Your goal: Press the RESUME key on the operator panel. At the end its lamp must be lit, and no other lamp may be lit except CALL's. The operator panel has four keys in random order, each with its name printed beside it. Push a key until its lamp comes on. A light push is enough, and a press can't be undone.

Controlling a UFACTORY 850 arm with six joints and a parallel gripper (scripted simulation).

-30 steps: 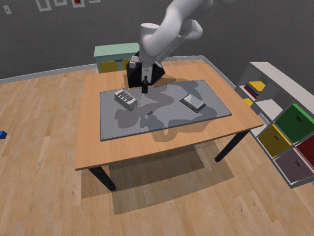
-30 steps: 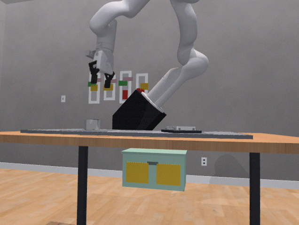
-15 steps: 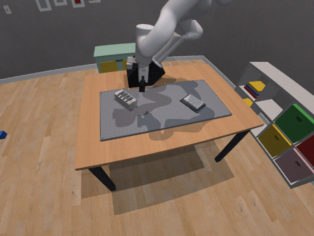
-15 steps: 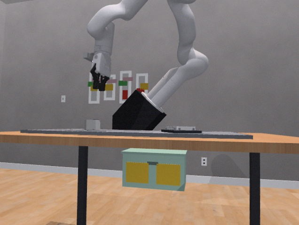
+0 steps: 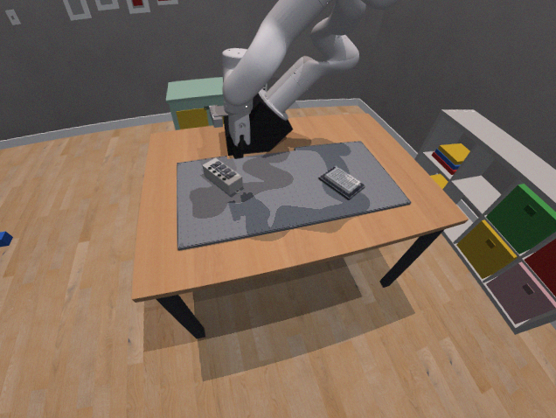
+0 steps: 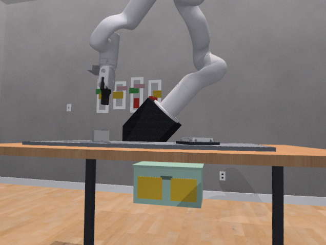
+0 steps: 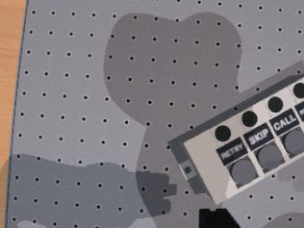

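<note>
My hand is 90 mm past the operator panel, 40 mm to the left of it and 150 mm above it. From my hand the other things lie so: white ribbed block 70 mm ahead, 420 mm to the left, 170 mm below.
</note>
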